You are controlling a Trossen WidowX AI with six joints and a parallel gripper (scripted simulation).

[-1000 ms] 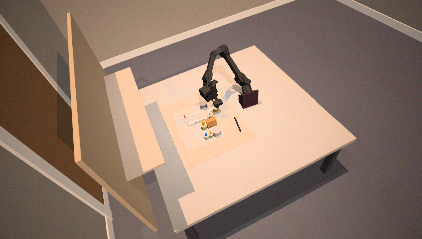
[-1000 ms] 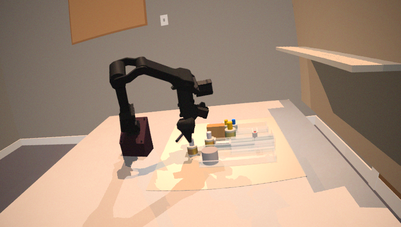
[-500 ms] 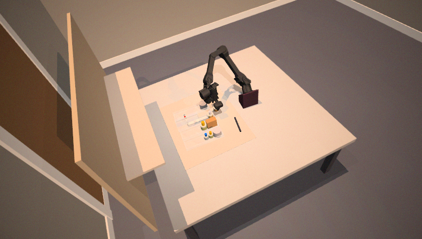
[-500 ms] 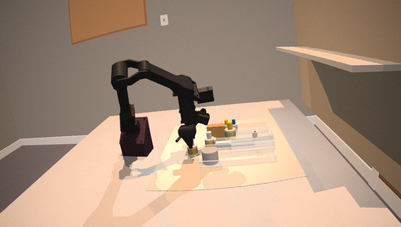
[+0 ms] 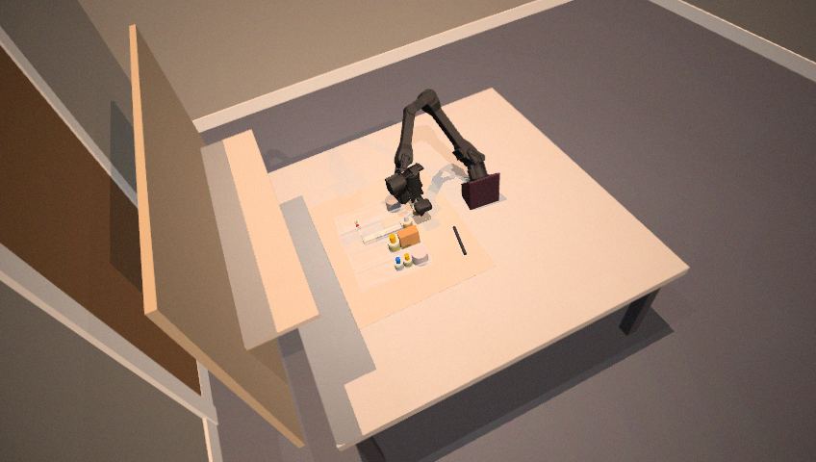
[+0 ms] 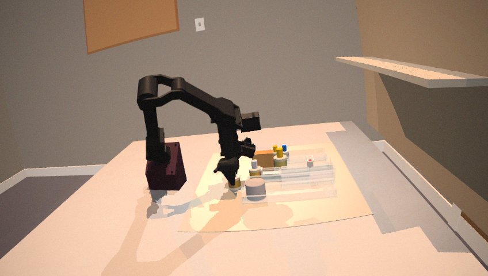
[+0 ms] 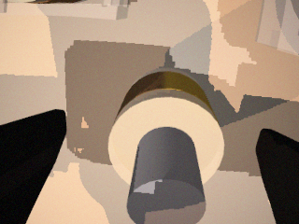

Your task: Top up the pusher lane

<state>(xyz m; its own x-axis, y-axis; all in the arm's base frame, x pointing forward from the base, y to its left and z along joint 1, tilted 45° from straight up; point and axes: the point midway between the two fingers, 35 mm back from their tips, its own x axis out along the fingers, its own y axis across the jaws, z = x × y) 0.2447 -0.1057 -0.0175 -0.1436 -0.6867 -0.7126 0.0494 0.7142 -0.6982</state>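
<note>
Right now the orange box is 100 mm ahead of my gripper tip, 120 mm to the left of it and 10 mm above it. The rest, counted from my gripper tip: black pen 70 mm behind, 210 mm to the left, 20 mm below; clear lane 220 mm ahead, 10 mm below.
</note>
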